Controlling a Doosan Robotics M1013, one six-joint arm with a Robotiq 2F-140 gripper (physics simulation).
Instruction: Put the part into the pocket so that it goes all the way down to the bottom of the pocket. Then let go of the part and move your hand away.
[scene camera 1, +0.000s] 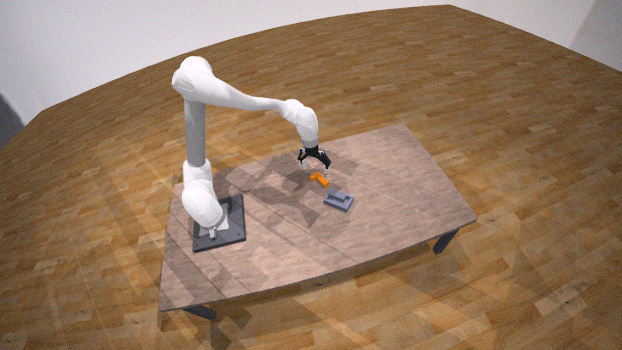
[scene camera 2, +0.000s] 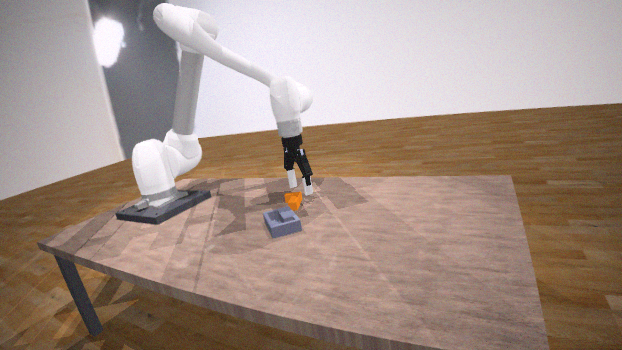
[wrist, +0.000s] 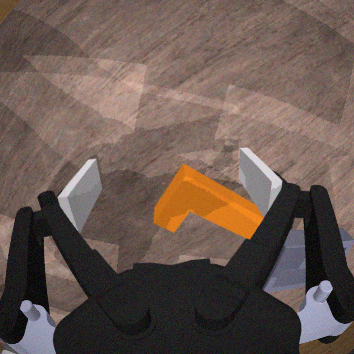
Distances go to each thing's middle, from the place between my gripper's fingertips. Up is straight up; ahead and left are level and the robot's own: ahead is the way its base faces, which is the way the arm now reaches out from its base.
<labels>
I see my gripper 7 cm to the left of the orange L-shaped part (wrist: 189, 190) and 1 cm above it. Also, from my hand: grey pocket block (scene camera 2: 283, 221): 6 cm ahead, 25 cm to the right, 1 cm below.
</labels>
